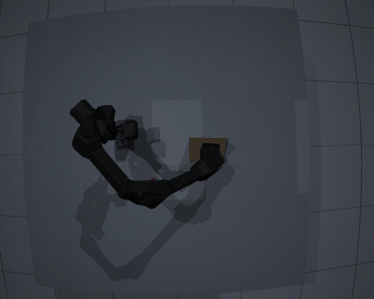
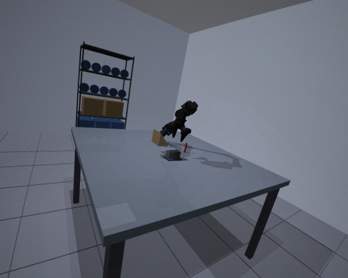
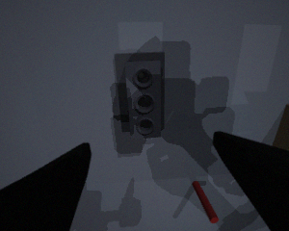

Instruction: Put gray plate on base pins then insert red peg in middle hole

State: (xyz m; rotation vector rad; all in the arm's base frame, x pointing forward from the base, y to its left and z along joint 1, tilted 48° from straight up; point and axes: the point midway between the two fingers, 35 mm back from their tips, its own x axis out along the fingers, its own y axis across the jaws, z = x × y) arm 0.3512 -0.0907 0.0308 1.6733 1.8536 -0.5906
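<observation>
Right now my gripper tip is 18 cm to the right of the red peg, 12 cm past it and 10 cm above it. Round my gripper tip: dark base 13 cm below; then gray plate 10 cm below, 1 cm to the right.
</observation>
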